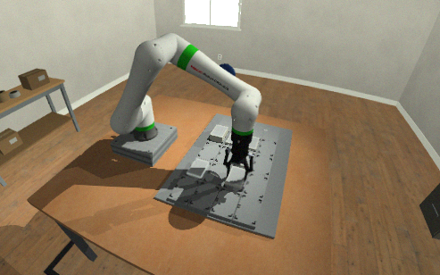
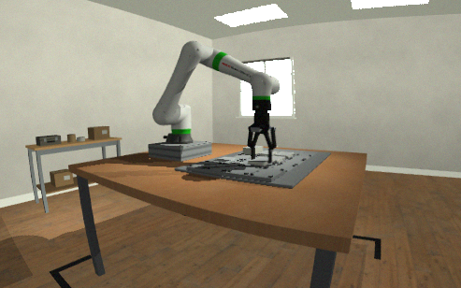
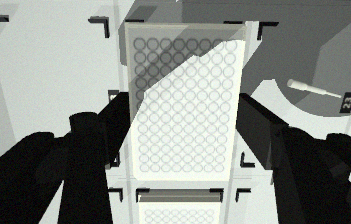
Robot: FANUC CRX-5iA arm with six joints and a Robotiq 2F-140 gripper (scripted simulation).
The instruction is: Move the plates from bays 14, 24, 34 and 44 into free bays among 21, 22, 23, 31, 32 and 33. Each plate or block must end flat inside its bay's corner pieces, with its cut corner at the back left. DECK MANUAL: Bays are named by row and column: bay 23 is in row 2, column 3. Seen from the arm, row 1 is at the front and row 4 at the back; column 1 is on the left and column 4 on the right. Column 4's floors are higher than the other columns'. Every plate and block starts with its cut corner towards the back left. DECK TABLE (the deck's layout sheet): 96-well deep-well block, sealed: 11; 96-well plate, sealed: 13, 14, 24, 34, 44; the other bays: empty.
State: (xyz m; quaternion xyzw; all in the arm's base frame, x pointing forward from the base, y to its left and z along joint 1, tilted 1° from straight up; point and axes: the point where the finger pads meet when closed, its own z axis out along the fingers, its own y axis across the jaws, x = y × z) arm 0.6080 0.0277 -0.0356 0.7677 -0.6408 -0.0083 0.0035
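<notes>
Right now my hand is 60 mm short of the bay label 43, 10 mm to the right of it and 50 mm above it. The rest, counted from my hand: sealed 96-well plate (210 mm behind, 40 mm to the right, 40 mm below); then sealed deep-well block (270 mm behind, 280 mm to the left, 30 mm below).
</notes>
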